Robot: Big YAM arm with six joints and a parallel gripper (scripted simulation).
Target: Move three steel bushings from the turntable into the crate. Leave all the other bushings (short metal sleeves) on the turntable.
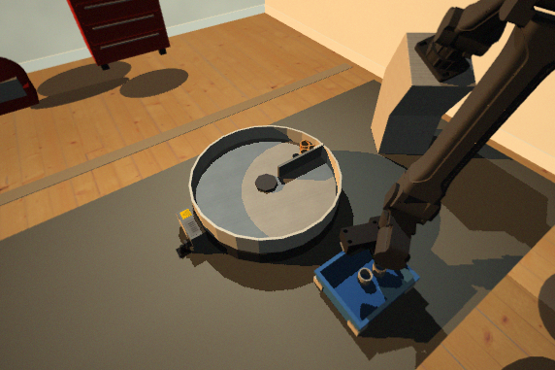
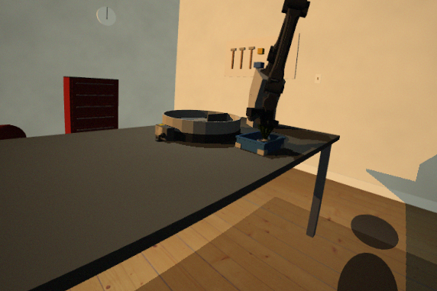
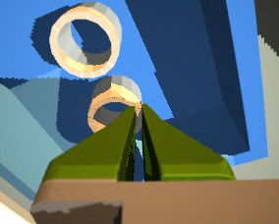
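Now: hand 5 cm short of the blue crate, 2 cm to the right of it and 1 cm above it. From my hand the other things lie so: round turntable (31 cm to the right, 17 cm ahead, 2 cm above).
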